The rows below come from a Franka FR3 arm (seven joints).
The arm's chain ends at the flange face. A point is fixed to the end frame.
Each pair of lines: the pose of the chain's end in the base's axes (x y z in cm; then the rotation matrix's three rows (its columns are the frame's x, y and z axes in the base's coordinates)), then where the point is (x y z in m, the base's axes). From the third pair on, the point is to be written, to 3 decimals.
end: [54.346, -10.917, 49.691], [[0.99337, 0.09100, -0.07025], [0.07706, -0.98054, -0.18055], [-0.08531, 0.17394, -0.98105]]
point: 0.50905 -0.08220 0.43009
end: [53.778, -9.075, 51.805], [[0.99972, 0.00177, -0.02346], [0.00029, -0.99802, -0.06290], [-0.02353, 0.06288, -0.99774]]
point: 0.50983 -0.05361 0.45312
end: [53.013, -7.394, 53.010], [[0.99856, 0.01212, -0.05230], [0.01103, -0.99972, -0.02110], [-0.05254, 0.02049, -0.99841]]
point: 0.500 -0.034 0.468
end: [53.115, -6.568, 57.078], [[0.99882, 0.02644, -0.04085], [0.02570, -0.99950, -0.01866], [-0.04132, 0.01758, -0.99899]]
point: 0.501 -0.026 0.508
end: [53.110, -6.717, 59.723], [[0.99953, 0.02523, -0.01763], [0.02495, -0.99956, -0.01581], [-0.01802, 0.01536, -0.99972]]
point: 0.503 -0.028 0.534
